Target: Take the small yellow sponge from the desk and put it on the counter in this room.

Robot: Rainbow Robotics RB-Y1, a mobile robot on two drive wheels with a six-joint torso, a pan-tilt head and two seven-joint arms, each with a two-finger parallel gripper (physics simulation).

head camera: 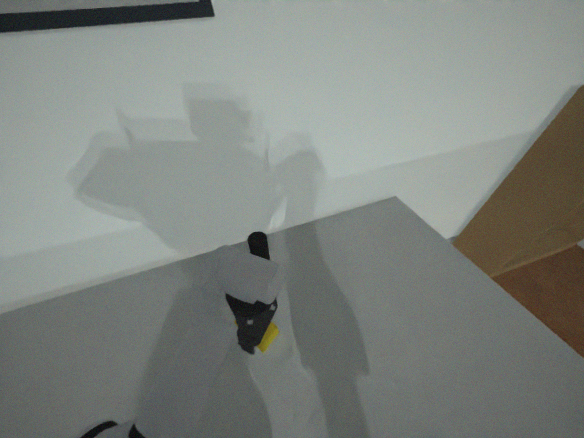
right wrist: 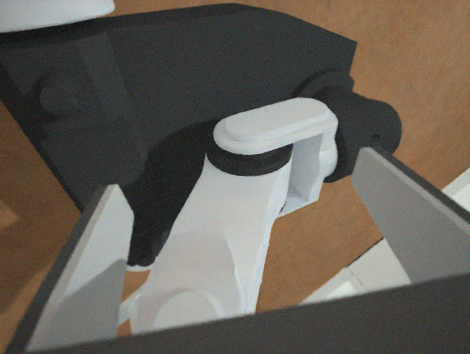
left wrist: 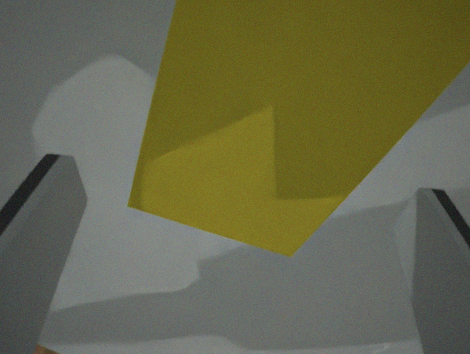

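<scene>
The yellow sponge lies on the grey desk, partly hidden behind my left gripper in the head camera. My left gripper is open. In the left wrist view its two fingers stand to either side of the sponge's near end, apart from it, and the sponge runs out of the top of the view. Shadows fall across the sponge. My right gripper is open and empty, with parts of the robot's own body behind it. The counter cannot be made out in these views.
A pale wall stands behind the desk, with a dark-framed picture at the upper left. A brown wooden panel stands at the right, beyond the desk's edge. Reddish-brown floor shows below it. The robot's white and black body parts show in the right wrist view.
</scene>
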